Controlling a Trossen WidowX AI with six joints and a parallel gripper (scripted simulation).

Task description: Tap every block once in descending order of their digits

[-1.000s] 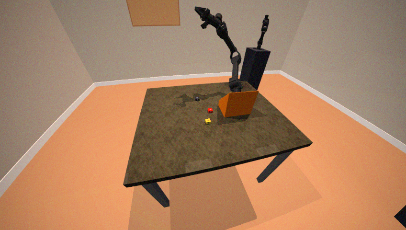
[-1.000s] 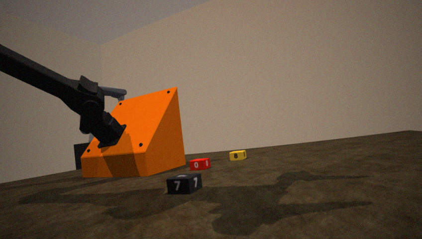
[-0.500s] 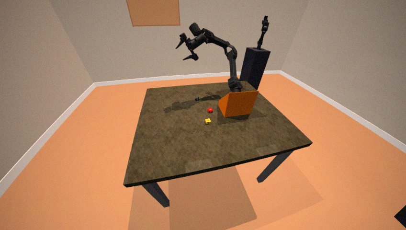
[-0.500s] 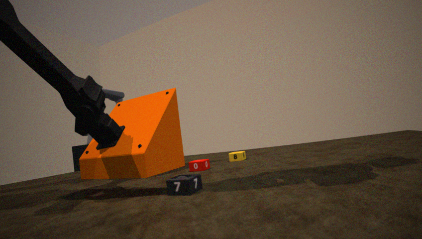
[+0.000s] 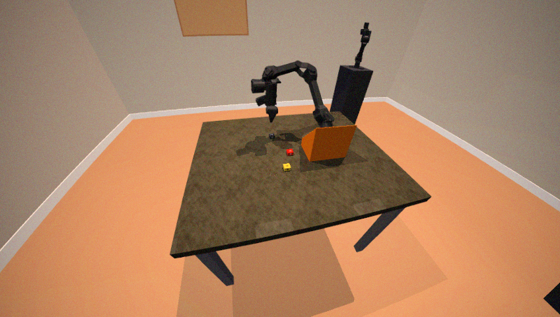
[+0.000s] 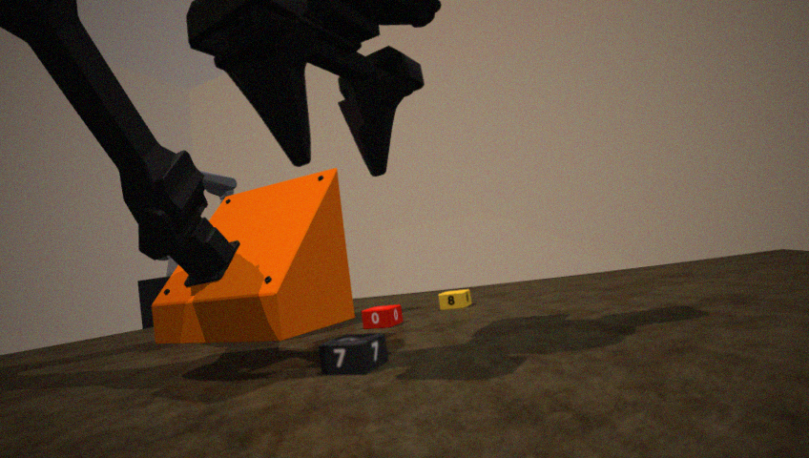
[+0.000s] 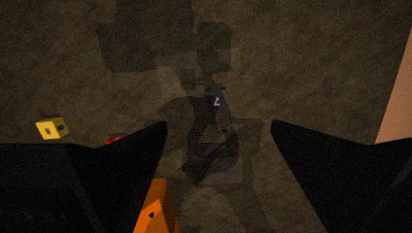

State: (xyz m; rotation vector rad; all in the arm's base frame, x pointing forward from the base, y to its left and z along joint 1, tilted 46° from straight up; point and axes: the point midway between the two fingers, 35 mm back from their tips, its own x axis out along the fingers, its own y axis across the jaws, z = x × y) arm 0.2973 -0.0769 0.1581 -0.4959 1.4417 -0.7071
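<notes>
Now: gripper tip 290 mm to the right of the yellow block marked 8, 120 mm above it and 20 mm past it. The rest, counted from my gripper tip: dark block marked 7: 120 mm below, 10 mm behind; then red block marked 0: 180 mm to the left, 120 mm below, 70 mm behind.
</notes>
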